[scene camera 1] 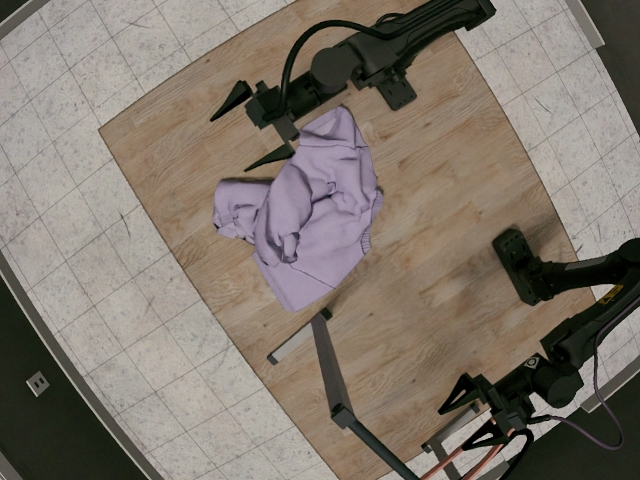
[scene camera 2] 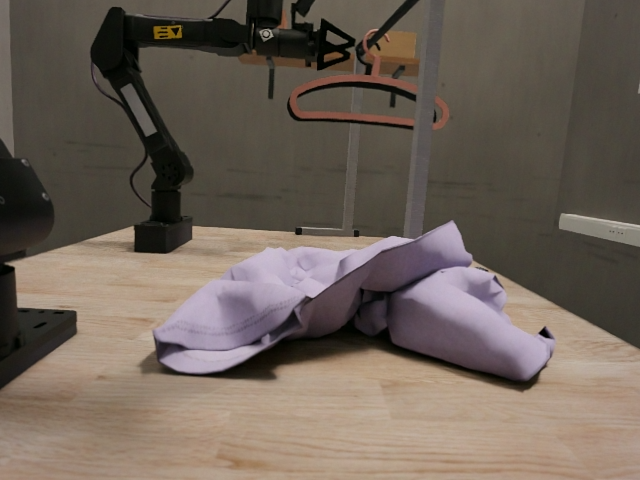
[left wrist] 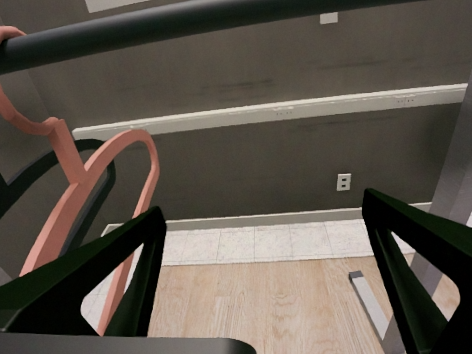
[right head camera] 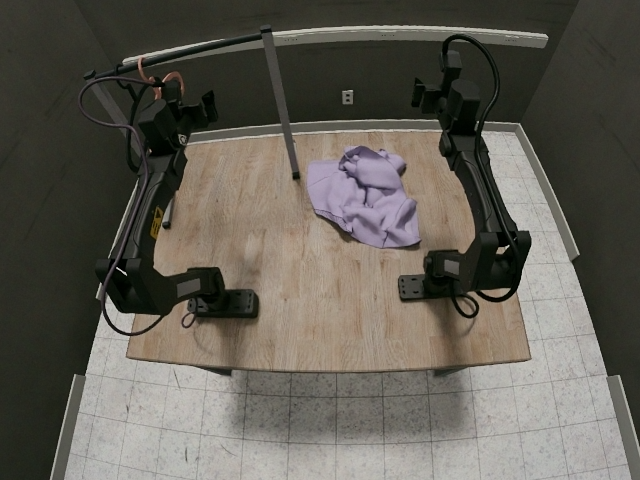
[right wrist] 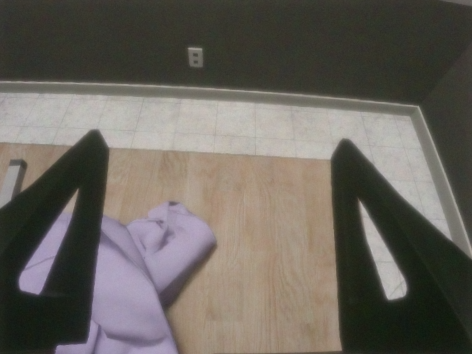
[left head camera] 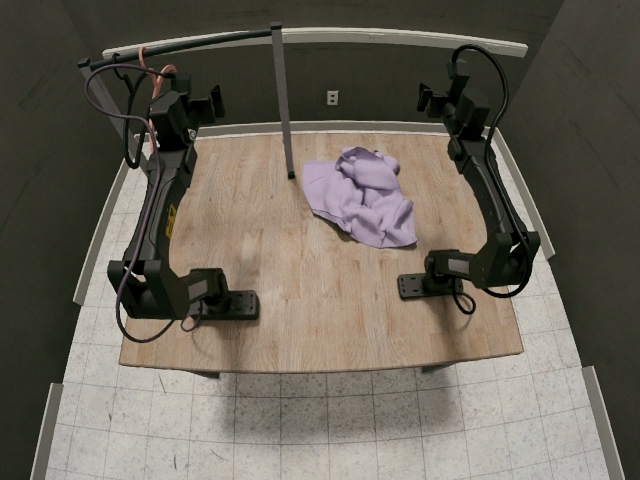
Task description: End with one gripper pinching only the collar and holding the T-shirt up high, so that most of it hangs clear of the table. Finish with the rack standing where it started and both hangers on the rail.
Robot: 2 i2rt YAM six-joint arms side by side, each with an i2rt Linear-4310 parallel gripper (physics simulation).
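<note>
The lilac T-shirt (left head camera: 374, 198) (right head camera: 379, 198) (scene camera 1: 330, 160) (scene camera 2: 330, 299) (right wrist: 130, 290) lies crumpled on the table, right of the rack in the head views. A ribbed strip, which looks like the collar (scene camera 1: 365, 240), shows at its edge; part is tucked under. The rack (left head camera: 283, 103) (right head camera: 279, 98) (scene camera 1: 330, 361) (scene camera 2: 424, 129) stands upright. A salmon hanger (scene camera 2: 351, 78) (left wrist: 67, 150) and a black hanger (left wrist: 111, 177) hang on its rail (left wrist: 200, 24). My left gripper (scene camera 1: 451, 430) (left wrist: 259, 208) is open, raised near the hangers. My right gripper (scene camera 1: 227, 145) (right wrist: 221, 142) is open and empty, raised above the table beside the shirt.
The wooden table (left head camera: 310, 320) (right head camera: 310, 320) (scene camera 1: 439, 206) carries both arm bases (left head camera: 242, 304) (left head camera: 408, 285). The rack's near post foot (left head camera: 291, 174) (right head camera: 295, 175) is close to the shirt's left edge. The rack's other foot (right head camera: 166, 219) is beside the left arm.
</note>
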